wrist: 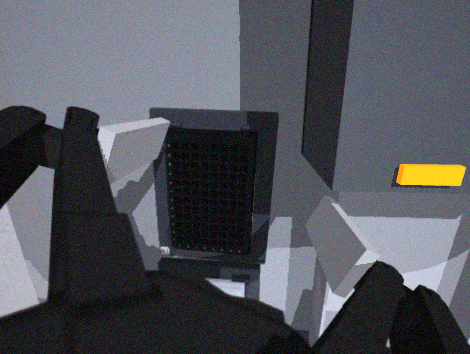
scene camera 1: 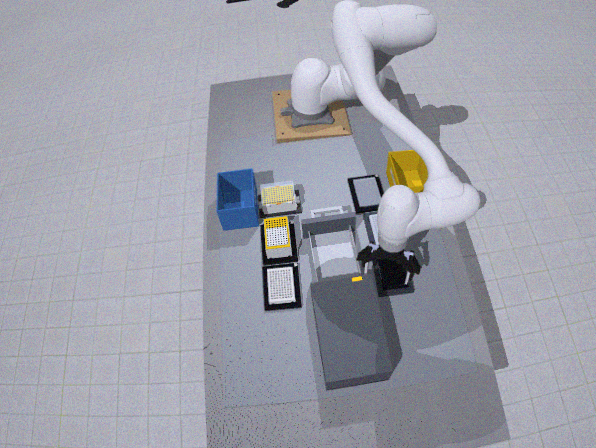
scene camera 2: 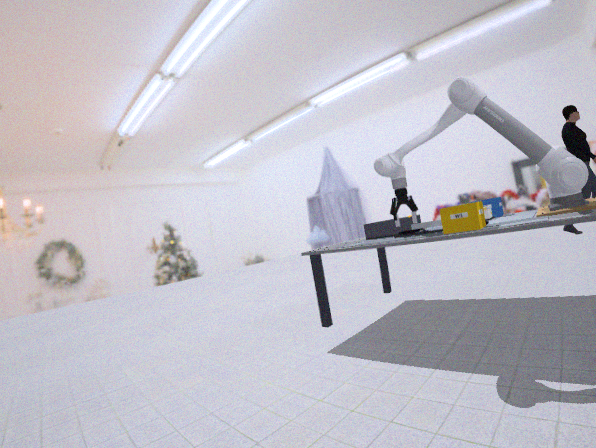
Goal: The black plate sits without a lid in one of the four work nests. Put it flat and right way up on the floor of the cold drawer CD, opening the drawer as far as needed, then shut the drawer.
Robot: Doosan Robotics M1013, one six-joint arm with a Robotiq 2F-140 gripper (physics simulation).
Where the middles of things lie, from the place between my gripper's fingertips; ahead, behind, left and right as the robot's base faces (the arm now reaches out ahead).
Now: the black plate (scene camera 1: 393,275) 40 mm below my hand, 30 mm to the left of it and 30 mm behind it.
